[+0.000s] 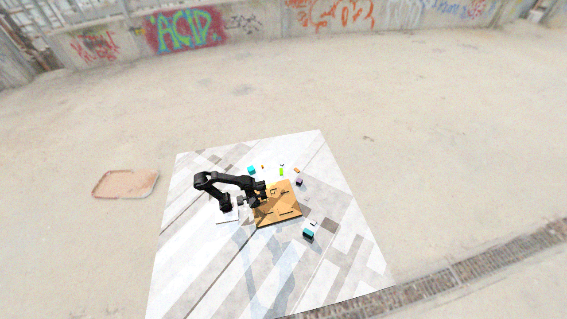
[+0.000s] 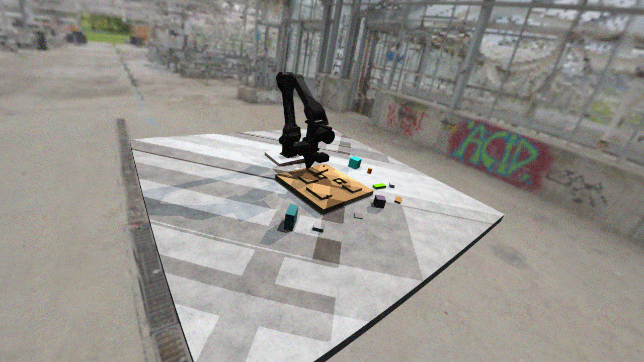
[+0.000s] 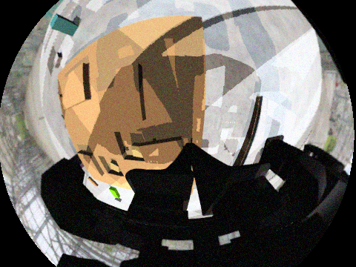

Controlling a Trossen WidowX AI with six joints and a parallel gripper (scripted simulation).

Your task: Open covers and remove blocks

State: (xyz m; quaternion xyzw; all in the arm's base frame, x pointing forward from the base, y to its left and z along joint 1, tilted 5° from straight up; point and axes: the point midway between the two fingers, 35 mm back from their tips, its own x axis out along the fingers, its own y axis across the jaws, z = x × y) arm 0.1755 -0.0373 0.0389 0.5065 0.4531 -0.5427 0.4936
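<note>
Right now the tan puzzle board is 120 mm ahead of my gripper tip and 30 mm to the right of it. Round my gripper tip: green block: 270 mm ahead, 200 mm to the left, 20 mm below; cyan cube: 60 mm ahead, 290 mm to the left; small orange block: 150 mm ahead, 300 mm to the left, 10 mm below.
</note>
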